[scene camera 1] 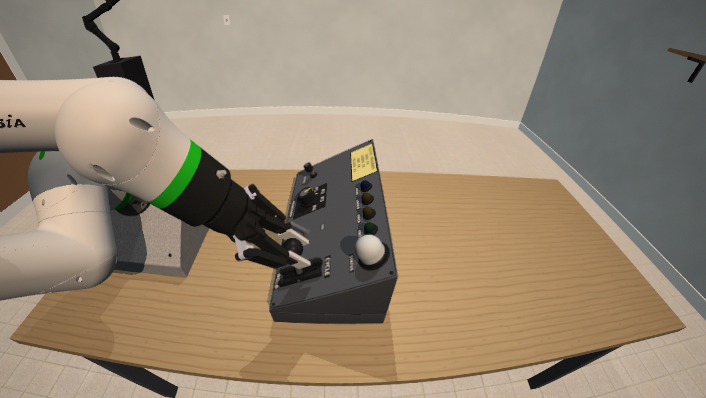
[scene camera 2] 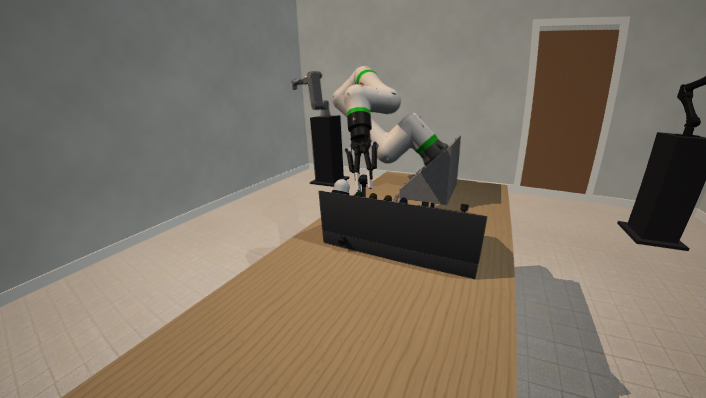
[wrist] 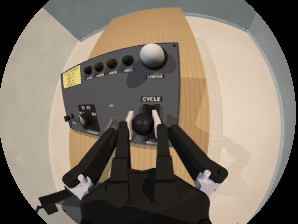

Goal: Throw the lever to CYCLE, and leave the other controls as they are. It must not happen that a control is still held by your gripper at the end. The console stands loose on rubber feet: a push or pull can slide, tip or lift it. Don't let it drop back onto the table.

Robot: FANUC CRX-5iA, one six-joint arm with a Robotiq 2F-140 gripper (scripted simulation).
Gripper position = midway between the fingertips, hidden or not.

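Scene camera 1 shows the gripper [scene camera 1: 303, 254] and a dark console [scene camera 1: 352, 276]. Both appear in scene camera 2 as well, the console [scene camera 2: 449, 241] and the gripper [scene camera 2: 364, 189]. The wrist view, too, takes in the console [wrist: 153, 79] together with the gripper [wrist: 143, 116].
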